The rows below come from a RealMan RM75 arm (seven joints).
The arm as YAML. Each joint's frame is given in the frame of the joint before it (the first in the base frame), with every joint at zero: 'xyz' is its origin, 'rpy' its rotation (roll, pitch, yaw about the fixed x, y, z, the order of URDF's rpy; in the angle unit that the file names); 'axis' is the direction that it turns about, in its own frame. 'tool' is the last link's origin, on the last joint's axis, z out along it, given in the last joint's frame.
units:
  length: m
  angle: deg
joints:
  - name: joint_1
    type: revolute
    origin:
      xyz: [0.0, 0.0, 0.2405]
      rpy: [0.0, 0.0, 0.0]
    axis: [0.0, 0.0, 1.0]
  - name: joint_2
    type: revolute
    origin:
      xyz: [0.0, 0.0, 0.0]
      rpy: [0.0, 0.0, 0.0]
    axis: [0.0, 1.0, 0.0]
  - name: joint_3
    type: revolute
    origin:
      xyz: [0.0, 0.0, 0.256]
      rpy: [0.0, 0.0, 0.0]
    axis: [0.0, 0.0, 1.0]
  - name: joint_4
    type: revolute
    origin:
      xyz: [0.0, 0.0, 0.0]
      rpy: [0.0, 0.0, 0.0]
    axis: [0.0, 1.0, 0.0]
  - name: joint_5
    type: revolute
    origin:
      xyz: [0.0, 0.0, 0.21]
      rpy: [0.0, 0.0, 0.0]
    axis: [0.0, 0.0, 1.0]
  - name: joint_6
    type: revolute
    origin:
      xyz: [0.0, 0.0, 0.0]
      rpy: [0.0, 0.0, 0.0]
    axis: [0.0, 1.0, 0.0]
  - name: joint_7
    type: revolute
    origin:
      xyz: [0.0, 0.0, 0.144]
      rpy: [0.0, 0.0, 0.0]
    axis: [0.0, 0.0, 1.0]
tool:
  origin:
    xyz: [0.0, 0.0, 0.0]
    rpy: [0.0, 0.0, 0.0]
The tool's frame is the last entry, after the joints.
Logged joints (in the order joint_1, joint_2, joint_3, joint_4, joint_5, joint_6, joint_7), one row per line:
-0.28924, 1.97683, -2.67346, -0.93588, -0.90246, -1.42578, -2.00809
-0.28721, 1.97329, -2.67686, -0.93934, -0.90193, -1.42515, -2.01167
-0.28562, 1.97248, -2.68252, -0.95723, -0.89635, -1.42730, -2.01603
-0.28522, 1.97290, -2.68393, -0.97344, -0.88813, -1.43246, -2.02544
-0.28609, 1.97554, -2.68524, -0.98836, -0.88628, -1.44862, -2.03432
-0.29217, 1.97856, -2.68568, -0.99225, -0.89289, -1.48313, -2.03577
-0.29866, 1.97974, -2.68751, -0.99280, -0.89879, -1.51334, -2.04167
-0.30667, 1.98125, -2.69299, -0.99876, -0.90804, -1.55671, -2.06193
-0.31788, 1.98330, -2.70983, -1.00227, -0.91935, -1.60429, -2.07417
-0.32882, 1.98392, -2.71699, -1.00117, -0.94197, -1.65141, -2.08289
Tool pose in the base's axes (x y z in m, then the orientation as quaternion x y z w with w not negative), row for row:
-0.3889, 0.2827, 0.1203, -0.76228, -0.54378, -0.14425, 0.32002
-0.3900, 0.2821, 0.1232, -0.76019, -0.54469, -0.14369, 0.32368
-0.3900, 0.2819, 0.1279, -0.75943, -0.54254, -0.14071, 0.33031
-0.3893, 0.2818, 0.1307, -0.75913, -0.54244, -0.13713, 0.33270
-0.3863, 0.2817, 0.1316, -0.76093, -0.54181, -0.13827, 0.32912
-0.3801, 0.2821, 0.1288, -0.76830, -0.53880, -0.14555, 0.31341
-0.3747, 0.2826, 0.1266, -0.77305, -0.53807, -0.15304, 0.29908
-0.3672, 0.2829, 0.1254, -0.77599, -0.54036, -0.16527, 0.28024
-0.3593, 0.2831, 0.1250, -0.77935, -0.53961, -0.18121, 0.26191
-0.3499, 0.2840, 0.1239, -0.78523, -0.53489, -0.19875, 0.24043
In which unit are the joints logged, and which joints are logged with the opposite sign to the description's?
The joints are logged in radians. Opposite sign: joint_2, joint_6.
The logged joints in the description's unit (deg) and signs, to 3 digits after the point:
-16.572, -113.264, -153.178, -53.622, -51.707, 81.691, -115.055
-16.456, -113.061, -153.373, -53.820, -51.677, 81.655, -115.260
-16.365, -113.015, -153.697, -54.845, -51.357, 81.778, -115.510
-16.342, -113.039, -153.778, -55.774, -50.886, 82.074, -116.049
-16.392, -113.190, -153.853, -56.629, -50.780, 83.000, -116.558
-16.740, -113.363, -153.878, -56.852, -51.159, 84.977, -116.641
-17.112, -113.431, -153.983, -56.883, -51.497, 86.708, -116.979
-17.571, -113.517, -154.297, -57.225, -52.027, 89.193, -118.140
-18.213, -113.635, -155.262, -57.426, -52.675, 91.919, -118.841
-18.840, -113.670, -155.672, -57.363, -53.971, 94.619, -119.341

